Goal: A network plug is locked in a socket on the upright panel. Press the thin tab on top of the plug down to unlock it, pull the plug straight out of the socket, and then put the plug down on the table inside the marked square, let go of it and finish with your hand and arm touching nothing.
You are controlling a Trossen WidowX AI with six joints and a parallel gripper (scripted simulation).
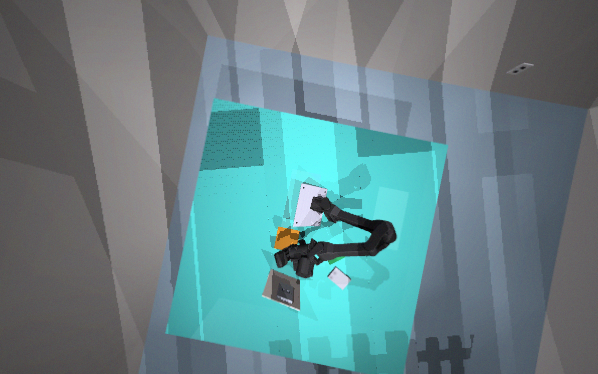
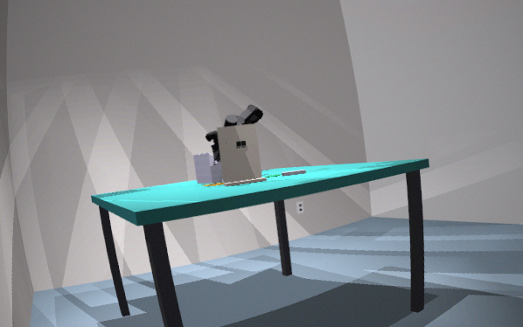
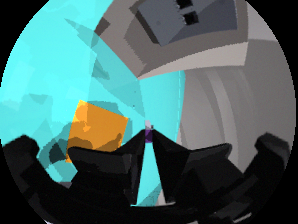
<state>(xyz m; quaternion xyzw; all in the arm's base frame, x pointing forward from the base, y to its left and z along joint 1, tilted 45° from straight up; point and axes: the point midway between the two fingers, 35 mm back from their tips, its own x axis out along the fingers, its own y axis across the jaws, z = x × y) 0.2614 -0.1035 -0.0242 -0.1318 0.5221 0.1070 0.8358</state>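
My gripper tip is 40 mm past the orange marked square, 10 mm to the right of it and 110 mm above it. Also, from my gripper tip: green patch: 20 mm behind, 290 mm to the left, 110 mm below; then network plug: right at my gripper tip; then grey upright panel: 150 mm ahead, 60 mm to the left.
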